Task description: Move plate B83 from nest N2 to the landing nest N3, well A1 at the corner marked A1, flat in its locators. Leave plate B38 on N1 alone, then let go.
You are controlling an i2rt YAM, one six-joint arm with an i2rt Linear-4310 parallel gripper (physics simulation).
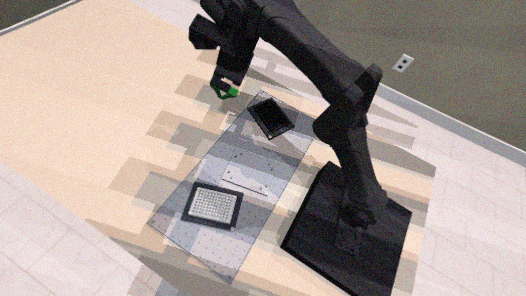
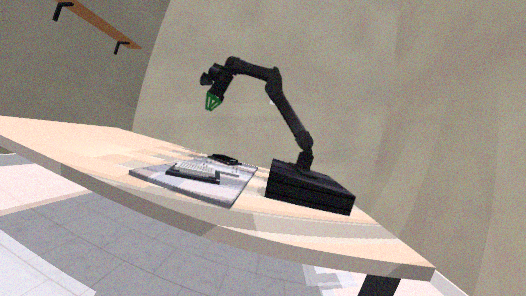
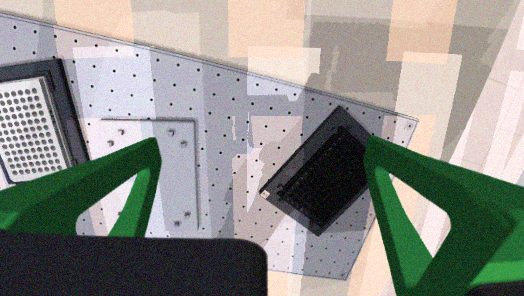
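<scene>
A white well plate (image 1: 213,206) (image 2: 192,169) (image 3: 30,130) lies in a dark nest at one end of the perforated board. A black well plate (image 1: 271,116) (image 3: 327,180) lies in a dark nest at the other end, turned at an angle, with a small white tag (image 3: 264,194) at a corner. Between them is a pale flat nest (image 1: 245,181) (image 3: 172,185) with small upright locators and no plate. The plate and nest numbers are not readable. My green-fingered gripper (image 1: 223,94) (image 2: 212,107) (image 3: 262,148) is open and empty, high above the board.
The perforated board (image 1: 215,260) (image 2: 215,196) (image 3: 210,80) lies on a wooden table (image 1: 65,90) (image 2: 300,240). The arm's black base (image 1: 345,260) (image 2: 310,190) stands beside it. A wall shelf (image 2: 100,25) is far back. Patchy shadows cross the table and board.
</scene>
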